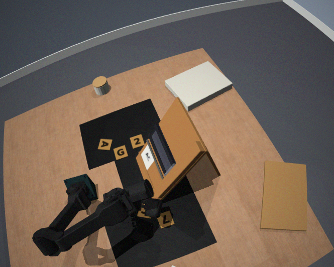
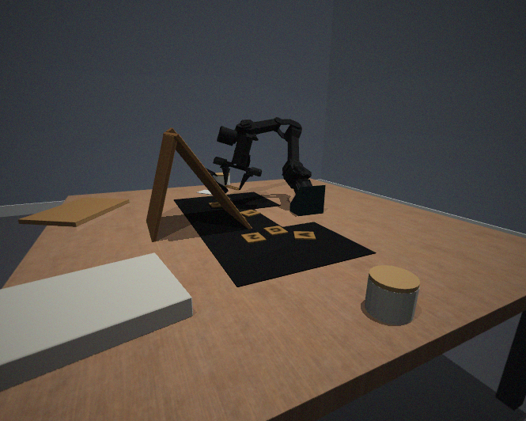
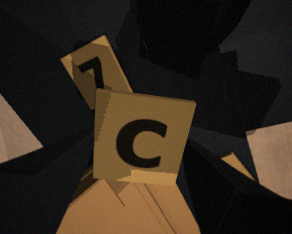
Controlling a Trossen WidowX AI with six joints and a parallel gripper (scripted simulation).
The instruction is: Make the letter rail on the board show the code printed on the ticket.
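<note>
The white ticket is 220 mm to the left of my gripper tip, 70 mm ahead of it and 10 mm below it. Also, from my gripper tip: flat tan panel 550 mm ahead, 130 mm to the right, 70 mm below; then black mat 180 mm to the left, 80 mm below, 40 mm behind; then tile 350 mm to the left, 70 mm below, 50 mm ahead.
</note>
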